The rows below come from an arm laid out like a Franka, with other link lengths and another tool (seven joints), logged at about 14 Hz.
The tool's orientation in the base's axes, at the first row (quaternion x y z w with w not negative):
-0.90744 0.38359 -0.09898 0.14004
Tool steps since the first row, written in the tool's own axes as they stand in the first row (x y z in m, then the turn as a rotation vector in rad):
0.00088 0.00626 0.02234 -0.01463 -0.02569 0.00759
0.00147 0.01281 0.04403 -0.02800 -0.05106 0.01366
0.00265 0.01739 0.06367 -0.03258 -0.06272 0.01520
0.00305 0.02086 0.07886 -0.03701 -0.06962 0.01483
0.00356 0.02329 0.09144 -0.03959 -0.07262 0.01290
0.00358 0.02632 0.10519 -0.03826 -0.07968 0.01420
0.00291 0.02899 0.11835 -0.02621 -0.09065 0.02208
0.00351 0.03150 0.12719 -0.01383 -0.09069 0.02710
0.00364 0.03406 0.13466 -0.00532 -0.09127 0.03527
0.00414 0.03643 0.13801 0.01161 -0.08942 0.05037
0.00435 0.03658 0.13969 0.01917 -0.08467 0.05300
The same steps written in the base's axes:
0.00283 -0.00083 -0.02303 0.00931 0.02907 0.00028
0.00509 -0.00175 -0.04556 0.01884 0.05673 0.00198
0.00847 -0.00216 -0.06547 0.02393 0.06810 0.00405
0.01079 -0.00206 -0.08089 0.02540 0.07584 0.00635
0.01312 -0.00180 -0.09349 0.02508 0.07936 0.00897
0.01506 -0.00139 -0.10743 0.03109 0.08333 0.01017
0.01659 -0.00034 -0.12075 0.04895 0.08333 0.00725
0.01787 -0.00087 -0.12985 0.05891 0.07529 0.00343
0.01839 -0.00134 -0.13772 0.06748 0.07097 -0.00345
0.01811 -0.00268 -0.14162 0.08220 0.06017 -0.01705
0.01863 -0.00263 -0.14323 0.08497 0.05200 -0.02055

